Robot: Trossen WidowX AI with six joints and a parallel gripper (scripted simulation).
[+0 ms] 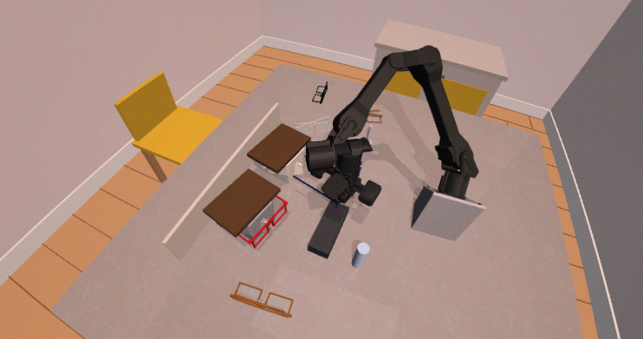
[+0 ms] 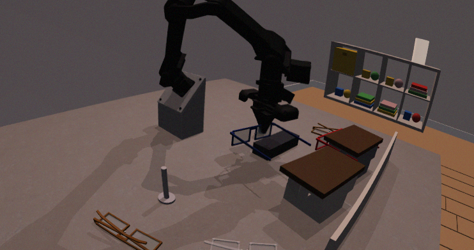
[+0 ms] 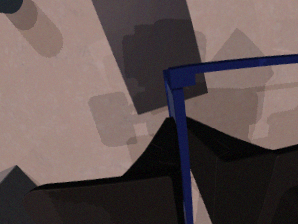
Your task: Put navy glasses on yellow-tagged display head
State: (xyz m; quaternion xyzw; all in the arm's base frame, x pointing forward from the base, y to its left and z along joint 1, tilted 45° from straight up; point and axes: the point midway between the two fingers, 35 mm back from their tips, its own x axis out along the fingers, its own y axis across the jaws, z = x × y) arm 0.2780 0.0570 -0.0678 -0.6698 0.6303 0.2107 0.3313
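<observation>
My gripper tip is now 80 mm to the right of the dark box and 60 mm above it. Round my gripper tip: long beige board 340 mm ahead, 40 mm to the left, 20 mm below.
</observation>
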